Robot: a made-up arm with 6 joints. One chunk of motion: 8 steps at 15 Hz.
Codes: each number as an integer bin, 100 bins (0 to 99) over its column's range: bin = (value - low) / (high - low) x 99, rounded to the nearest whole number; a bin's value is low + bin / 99 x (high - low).
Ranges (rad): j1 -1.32..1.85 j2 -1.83..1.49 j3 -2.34..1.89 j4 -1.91..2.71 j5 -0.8..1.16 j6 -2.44..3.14
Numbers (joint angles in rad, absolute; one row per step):
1: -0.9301 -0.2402 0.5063 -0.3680 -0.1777 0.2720
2: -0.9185 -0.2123 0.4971 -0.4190 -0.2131 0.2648
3: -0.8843 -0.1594 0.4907 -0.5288 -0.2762 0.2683
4: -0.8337 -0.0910 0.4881 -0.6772 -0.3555 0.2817
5: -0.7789 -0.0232 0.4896 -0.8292 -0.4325 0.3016
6: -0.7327 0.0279 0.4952 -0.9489 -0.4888 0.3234
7: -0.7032 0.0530 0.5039 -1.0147 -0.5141 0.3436
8: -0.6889 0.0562 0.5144 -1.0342 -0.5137 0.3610
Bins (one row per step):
1: 12 47 67 33 31 48
2: 13 48 66 32 30 48
3: 14 50 66 30 26 48
4: 15 52 66 26 22 48
5: 17 54 66 23 19 49
6: 18 55 66 21 16 49
7: 19 56 67 19 14 49
8: 20 56 67 19 14 50

